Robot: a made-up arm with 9 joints. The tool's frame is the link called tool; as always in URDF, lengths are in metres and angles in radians. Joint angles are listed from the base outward. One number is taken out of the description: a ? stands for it. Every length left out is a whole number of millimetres.
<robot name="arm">
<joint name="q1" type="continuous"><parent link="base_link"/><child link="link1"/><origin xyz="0.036 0 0.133"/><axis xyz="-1 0 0"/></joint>
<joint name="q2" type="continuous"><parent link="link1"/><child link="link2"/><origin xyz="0 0.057 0.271"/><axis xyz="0 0 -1"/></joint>
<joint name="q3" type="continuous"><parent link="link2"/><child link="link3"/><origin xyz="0.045 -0.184 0"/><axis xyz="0 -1 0"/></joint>
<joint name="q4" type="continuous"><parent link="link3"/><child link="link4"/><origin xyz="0.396 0 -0.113"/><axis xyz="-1 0 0"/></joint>
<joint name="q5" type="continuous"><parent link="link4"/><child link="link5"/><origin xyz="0 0.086 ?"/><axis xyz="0 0 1"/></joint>
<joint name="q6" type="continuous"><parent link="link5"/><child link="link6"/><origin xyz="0.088 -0.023 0"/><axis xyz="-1 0 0"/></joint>
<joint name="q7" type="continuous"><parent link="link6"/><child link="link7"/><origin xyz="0 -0.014 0.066"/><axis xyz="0 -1 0"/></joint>
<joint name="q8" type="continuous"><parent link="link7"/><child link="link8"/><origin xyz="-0.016 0 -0.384"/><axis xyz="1 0 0"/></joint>
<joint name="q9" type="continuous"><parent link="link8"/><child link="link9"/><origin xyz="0 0.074 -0.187"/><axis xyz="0 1 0"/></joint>
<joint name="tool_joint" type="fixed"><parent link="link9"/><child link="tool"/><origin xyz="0.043 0 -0.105"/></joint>
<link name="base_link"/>
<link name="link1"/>
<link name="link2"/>
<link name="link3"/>
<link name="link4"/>
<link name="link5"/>
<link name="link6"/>
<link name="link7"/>
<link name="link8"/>
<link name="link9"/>
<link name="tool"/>
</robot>
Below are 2 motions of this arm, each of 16 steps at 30 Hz.
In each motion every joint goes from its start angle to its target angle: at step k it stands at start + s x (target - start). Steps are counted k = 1, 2, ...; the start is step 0. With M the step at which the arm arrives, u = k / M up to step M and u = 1 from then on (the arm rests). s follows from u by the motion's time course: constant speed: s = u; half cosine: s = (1 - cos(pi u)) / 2; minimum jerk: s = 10 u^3 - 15 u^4 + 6 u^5.
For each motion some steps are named. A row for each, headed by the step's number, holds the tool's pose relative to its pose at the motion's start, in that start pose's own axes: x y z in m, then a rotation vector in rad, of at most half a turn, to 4 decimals.
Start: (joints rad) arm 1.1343 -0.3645 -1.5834 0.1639 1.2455 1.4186 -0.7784 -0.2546 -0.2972
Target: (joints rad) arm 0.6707 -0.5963 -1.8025 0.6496 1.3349 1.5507 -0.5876 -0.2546 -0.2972
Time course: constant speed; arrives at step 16
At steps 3, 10, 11, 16:
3: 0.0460 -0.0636 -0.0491 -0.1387 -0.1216 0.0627
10: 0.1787 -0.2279 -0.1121 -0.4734 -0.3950 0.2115
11: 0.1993 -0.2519 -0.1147 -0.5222 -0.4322 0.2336
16: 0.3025 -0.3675 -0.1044 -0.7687 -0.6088 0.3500

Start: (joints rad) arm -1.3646 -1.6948 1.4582 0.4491 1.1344 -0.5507 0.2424 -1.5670 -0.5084
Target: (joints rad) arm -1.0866 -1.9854 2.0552 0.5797 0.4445 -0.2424 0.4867 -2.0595 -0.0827
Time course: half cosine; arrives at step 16
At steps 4, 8, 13, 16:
4: 0.0069 -0.0735 -0.0754 -0.2045 0.1328 -0.0419
8: -0.0405 -0.2703 -0.1763 -0.6696 0.5169 -0.1738
13: -0.1905 -0.4598 -0.1366 -1.1613 1.0726 -0.3423
16: -0.2268 -0.4853 -0.1094 -1.2544 1.1970 -0.3722

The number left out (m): -0.324
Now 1 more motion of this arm.
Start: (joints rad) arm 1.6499 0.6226 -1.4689 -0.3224 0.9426 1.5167 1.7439 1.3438 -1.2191
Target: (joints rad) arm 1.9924 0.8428 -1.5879 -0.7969 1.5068 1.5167 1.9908 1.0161 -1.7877
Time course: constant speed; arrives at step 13
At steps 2, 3, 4, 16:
2: 0.0631 -0.0487 -0.0250 0.0355 -0.1237 0.1724
3: 0.0966 -0.0695 -0.0355 0.0608 -0.1813 0.2593
4: 0.1311 -0.0877 -0.0451 0.0915 -0.2358 0.3463
16: 0.4268 -0.1254 -0.1080 0.6326 -0.5578 1.0541

